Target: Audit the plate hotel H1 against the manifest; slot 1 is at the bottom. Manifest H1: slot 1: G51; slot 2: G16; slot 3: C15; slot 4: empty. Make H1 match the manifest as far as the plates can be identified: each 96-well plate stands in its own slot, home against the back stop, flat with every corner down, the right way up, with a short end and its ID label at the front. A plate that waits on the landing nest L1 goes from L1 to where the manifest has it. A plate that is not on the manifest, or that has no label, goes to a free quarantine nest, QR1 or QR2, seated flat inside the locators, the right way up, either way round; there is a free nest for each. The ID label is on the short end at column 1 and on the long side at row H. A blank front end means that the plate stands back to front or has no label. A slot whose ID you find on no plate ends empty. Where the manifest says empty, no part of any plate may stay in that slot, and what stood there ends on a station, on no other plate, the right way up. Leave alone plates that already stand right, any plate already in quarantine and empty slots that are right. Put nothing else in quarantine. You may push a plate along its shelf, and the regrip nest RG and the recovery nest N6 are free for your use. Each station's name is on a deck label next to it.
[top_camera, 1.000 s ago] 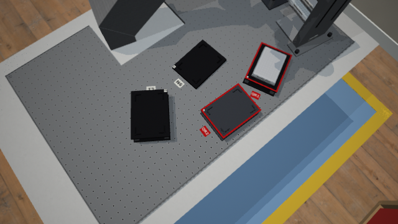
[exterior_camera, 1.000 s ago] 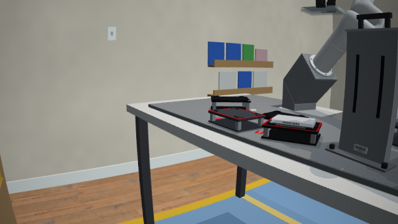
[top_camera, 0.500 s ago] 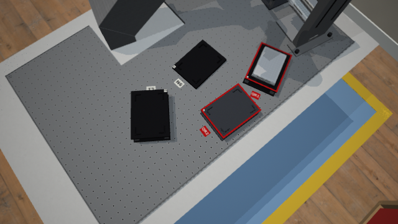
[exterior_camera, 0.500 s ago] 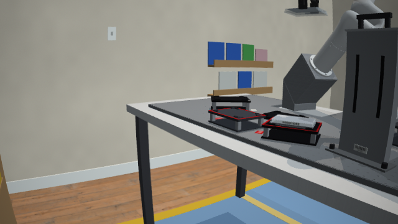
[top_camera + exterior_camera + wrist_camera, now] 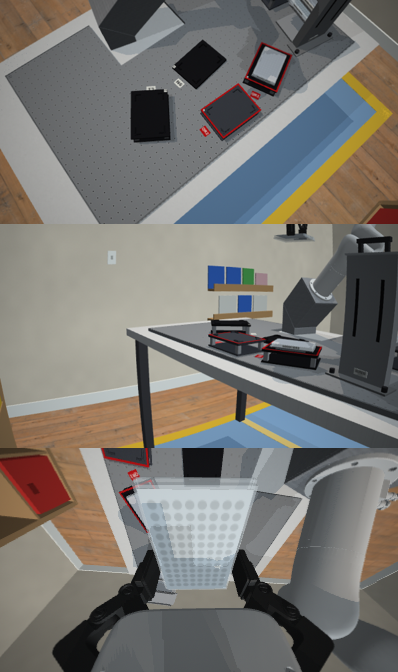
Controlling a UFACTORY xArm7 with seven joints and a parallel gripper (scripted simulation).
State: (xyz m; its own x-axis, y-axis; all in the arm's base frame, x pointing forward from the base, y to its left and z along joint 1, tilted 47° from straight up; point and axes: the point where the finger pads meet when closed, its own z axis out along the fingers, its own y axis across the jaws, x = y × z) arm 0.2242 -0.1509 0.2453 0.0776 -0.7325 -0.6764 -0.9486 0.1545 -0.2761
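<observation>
The black nest N6 lies 400 mm below my hand, 60 mm to the right of it and 20 mm behind it. From my hand the other things lie so: handle: 340 mm to the left, 170 mm ahead, 60 mm below; then quarantine nest QR2: 370 mm below, 190 mm ahead, 110 mm to the right; then A1 mark: 390 mm below, 140 mm to the right, 70 mm behind.
</observation>
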